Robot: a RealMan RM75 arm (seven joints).
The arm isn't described. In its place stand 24 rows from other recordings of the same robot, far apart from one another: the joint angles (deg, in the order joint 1, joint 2, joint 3, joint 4, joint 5, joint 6, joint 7), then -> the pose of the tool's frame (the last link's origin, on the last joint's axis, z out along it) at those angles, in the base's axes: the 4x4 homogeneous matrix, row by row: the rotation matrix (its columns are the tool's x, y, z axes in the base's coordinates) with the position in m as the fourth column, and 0 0 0 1 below.
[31.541, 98.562, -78.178, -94.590, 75.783, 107.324, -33.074] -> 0.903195 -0.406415 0.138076 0.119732; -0.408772 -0.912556 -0.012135 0.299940; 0.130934 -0.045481 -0.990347 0.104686; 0 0 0 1
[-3.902, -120.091, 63.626, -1.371, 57.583, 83.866, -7.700] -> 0.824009 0.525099 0.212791 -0.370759; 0.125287 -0.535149 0.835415 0.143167; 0.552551 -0.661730 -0.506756 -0.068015; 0 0 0 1
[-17.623, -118.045, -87.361, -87.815, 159.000, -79.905, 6.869] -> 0.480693 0.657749 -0.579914 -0.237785; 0.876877 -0.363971 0.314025 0.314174; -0.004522 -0.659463 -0.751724 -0.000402; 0 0 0 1
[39.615, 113.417, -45.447, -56.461, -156.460, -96.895, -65.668] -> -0.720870 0.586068 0.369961 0.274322; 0.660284 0.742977 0.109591 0.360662; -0.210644 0.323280 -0.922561 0.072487; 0 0 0 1
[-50.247, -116.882, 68.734, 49.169, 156.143, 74.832, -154.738] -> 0.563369 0.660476 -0.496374 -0.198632; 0.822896 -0.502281 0.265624 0.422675; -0.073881 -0.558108 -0.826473 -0.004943; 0 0 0 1
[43.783, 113.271, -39.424, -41.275, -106.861, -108.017, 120.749] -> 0.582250 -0.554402 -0.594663 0.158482; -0.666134 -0.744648 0.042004 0.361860; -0.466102 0.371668 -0.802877 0.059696; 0 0 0 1
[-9.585, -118.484, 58.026, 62.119, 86.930, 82.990, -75.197] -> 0.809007 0.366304 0.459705 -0.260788; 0.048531 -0.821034 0.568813 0.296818; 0.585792 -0.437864 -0.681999 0.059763; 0 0 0 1
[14.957, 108.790, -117.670, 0.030, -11.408, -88.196, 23.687] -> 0.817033 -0.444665 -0.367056 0.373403; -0.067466 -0.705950 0.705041 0.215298; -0.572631 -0.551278 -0.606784 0.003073; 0 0 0 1
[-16.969, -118.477, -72.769, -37.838, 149.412, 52.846, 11.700] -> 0.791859 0.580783 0.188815 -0.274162; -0.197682 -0.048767 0.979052 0.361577; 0.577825 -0.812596 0.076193 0.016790; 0 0 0 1
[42.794, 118.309, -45.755, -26.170, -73.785, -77.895, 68.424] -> 0.496250 -0.488656 -0.717601 0.161226; -0.010477 -0.829869 0.557860 0.415683; -0.868116 -0.269320 -0.416942 0.026573; 0 0 0 1
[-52.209, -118.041, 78.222, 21.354, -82.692, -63.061, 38.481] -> 0.280623 0.942039 0.183884 -0.163100; 0.938689 -0.309339 0.152223 0.388562; 0.200282 0.129893 -0.971090 -0.097851; 0 0 0 1
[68.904, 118.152, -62.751, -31.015, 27.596, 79.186, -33.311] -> 0.651801 -0.632509 0.418435 0.117276; -0.714581 -0.697018 0.059493 0.423637; 0.254027 -0.337784 -0.906296 -0.052024; 0 0 0 1
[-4.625, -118.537, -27.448, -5.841, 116.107, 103.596, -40.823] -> 0.223817 0.927830 0.298391 -0.354304; -0.244894 -0.242798 0.938656 0.177188; 0.943363 -0.283161 0.172878 0.026633; 0 0 0 1
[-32.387, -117.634, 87.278, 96.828, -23.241, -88.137, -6.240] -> 0.541911 0.714883 -0.441900 -0.128793; 0.818690 -0.330191 0.469809 0.355624; 0.189947 -0.616374 -0.764201 0.032069; 0 0 0 1
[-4.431, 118.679, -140.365, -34.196, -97.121, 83.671, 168.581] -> 0.658477 -0.678055 0.326571 0.385207; 0.124380 0.526002 0.841339 0.170461; -0.742251 -0.513384 0.430697 0.016565; 0 0 0 1
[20.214, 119.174, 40.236, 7.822, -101.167, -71.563, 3.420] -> 0.686523 -0.714100 0.136919 0.383581; 0.078356 0.259869 0.962460 0.292244; -0.722873 -0.650023 0.234360 0.028992; 0 0 0 1
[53.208, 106.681, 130.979, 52.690, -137.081, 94.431, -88.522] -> 0.993939 0.009461 0.109522 0.153516; -0.018843 -0.966881 0.254532 0.431377; 0.108303 -0.255053 -0.960843 0.097043; 0 0 0 1
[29.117, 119.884, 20.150, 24.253, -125.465, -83.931, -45.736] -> 0.729718 0.027624 -0.683190 0.190852; 0.675685 -0.182133 0.714337 0.297975; -0.104698 -0.982886 -0.151571 -0.074488; 0 0 0 1
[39.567, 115.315, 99.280, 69.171, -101.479, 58.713, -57.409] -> 0.842350 -0.397841 -0.363550 0.065124; -0.233701 -0.877501 0.418780 0.408654; -0.485623 -0.267797 -0.832139 0.007890; 0 0 0 1
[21.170, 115.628, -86.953, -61.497, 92.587, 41.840, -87.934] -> 0.865296 -0.444623 -0.231458 0.203569; -0.192970 -0.721638 0.664832 0.385103; -0.462629 -0.530612 -0.710229 -0.007000; 0 0 0 1
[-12.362, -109.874, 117.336, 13.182, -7.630, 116.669, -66.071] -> -0.041478 0.564929 0.824096 -0.287922; 0.081226 -0.820169 0.566326 0.214215; 0.995832 0.090428 -0.011868 0.061573; 0 0 0 1
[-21.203, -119.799, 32.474, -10.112, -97.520, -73.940, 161.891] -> 0.702793 0.656222 0.274690 -0.327562; 0.213012 -0.562528 0.798867 0.236221; 0.678755 -0.502925 -0.535124 -0.093512; 0 0 0 1
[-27.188, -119.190, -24.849, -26.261, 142.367, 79.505, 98.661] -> 0.255064 -0.626672 0.736359 -0.184587; -0.669282 0.435207 0.602209 0.279897; -0.697856 -0.646434 -0.308415 -0.094220; 0 0 0 1
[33.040, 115.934, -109.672, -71.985, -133.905, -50.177, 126.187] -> 0.986373 0.043277 0.158734 0.137634; -0.020598 -0.924712 0.380109 0.353711; 0.163233 -0.378199 -0.911219 -0.091534; 0 0 0 1
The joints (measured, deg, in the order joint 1, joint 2, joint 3, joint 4, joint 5, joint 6, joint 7), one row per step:
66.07, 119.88, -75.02, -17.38, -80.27, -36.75, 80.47
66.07, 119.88, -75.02, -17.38, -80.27, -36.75, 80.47
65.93, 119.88, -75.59, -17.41, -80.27, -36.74, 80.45
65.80, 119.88, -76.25, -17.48, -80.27, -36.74, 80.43
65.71, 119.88, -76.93, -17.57, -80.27, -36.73, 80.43
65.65, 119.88, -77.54, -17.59, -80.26, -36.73, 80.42
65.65, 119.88, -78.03, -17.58, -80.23, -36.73, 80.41
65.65, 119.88, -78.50, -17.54, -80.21, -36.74, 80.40
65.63, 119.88, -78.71, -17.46, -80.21, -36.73, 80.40
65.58, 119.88, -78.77, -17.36, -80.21, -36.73, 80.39
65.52, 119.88, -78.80, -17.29, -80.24, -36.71, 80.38
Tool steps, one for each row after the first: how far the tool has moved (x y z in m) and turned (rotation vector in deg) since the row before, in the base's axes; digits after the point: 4 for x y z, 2 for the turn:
0.0000, 0.0000, 0.0000, 0.00, 0.00, 0.00
0.0012, -0.0009, -0.0010, -0.17, -0.46, 0.18
0.0010, -0.0010, -0.0011, -0.20, -0.51, 0.27
0.0006, -0.0010, -0.0011, -0.20, -0.51, 0.32
0.0007, -0.0009, -0.0011, -0.21, -0.47, 0.26
0.0003, -0.0007, -0.0009, -0.17, -0.37, 0.23
0.0004, -0.0007, -0.0010, -0.19, -0.37, 0.20
0.0007, -0.0004, -0.0005, -0.10, -0.20, 0.01
0.0010, -0.0003, -0.0003, -0.06, -0.09, -0.10
0.0009, -0.0002, -0.0002, -0.02, -0.09, -0.09

